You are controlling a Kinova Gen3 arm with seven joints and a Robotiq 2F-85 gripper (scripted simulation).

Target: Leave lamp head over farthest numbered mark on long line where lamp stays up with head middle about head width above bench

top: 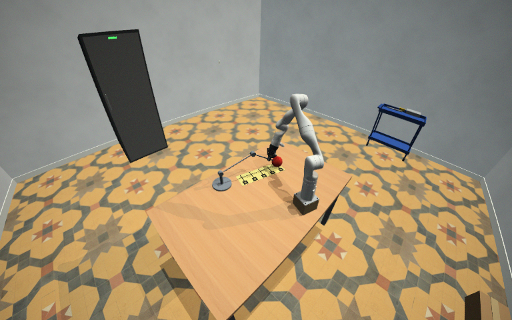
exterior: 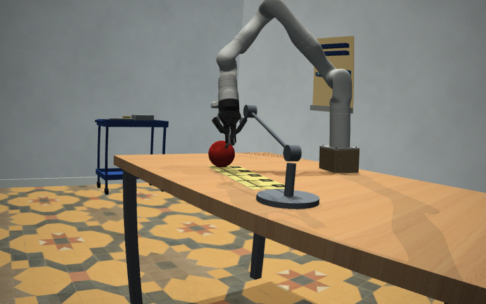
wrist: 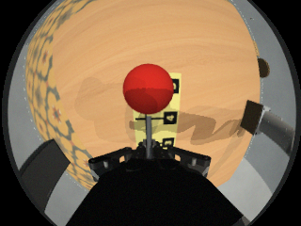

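Right now the yellow numbered strip is 110 mm below my hand, 90 mm to the left of it and 10 mm ahead of it. Also, from my hand: round grey base: 390 mm to the left, 210 mm ahead, 80 mm below.
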